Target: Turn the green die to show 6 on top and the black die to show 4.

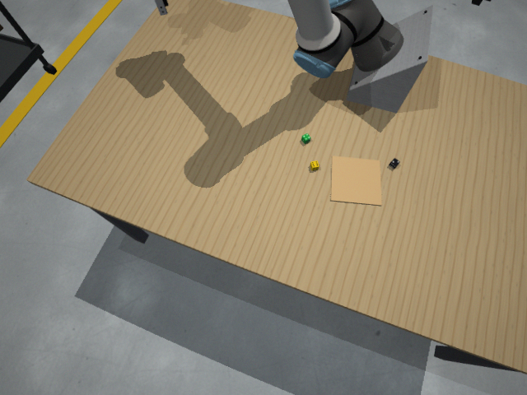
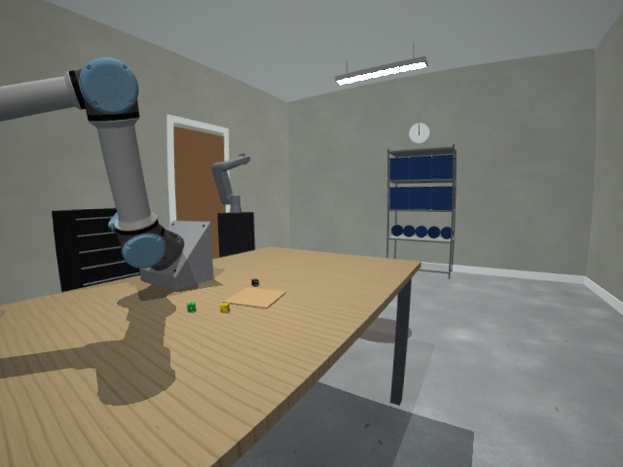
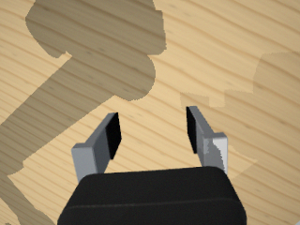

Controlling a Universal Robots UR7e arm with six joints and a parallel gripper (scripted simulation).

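Right now my hand is 26 cm short of the green die, 53 cm to the right of it and 15 cm above it. Also, from my hand: yellow die: 34 cm ahead, 58 cm to the left, 15 cm below; black die: 27 cm ahead, 80 cm to the left, 15 cm below; tan mat: 35 cm ahead, 70 cm to the left, 16 cm below.
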